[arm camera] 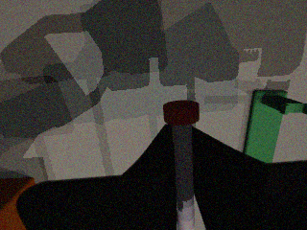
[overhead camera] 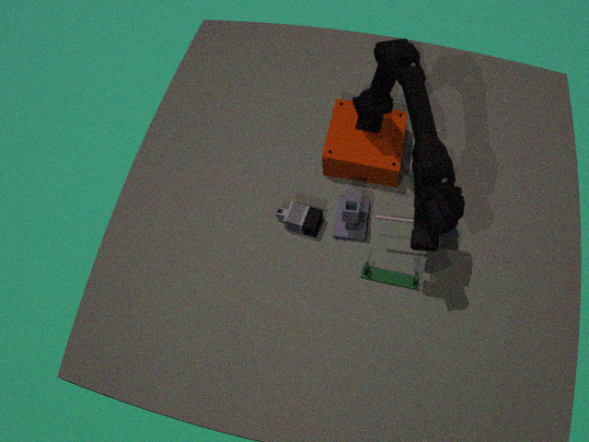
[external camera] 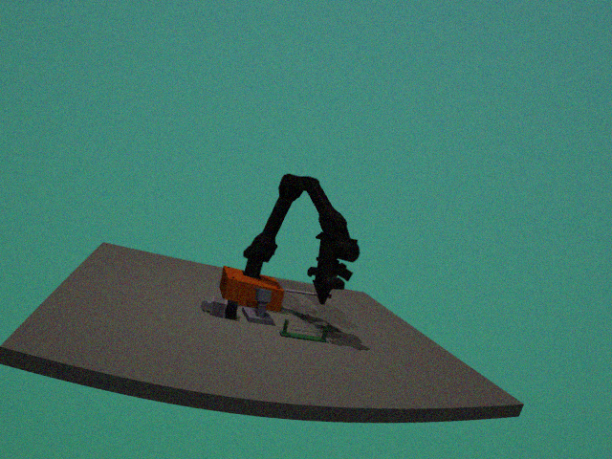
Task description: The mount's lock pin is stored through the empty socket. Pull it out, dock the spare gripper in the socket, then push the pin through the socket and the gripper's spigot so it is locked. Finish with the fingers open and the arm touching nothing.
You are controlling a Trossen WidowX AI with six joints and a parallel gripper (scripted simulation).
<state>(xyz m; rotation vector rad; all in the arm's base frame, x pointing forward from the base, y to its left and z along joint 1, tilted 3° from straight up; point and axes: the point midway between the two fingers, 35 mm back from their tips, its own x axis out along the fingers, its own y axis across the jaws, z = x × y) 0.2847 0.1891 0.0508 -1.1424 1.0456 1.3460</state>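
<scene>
Right now the green rack is 10 cm ahead of my gripper tip, 6 cm to the right of it and 7 cm below it. Also, from my gripper tip: spare gripper: 1 cm ahead, 32 cm to the right, 7 cm below; grey mount: 2 cm behind, 19 cm to the right, 4 cm below.
</scene>
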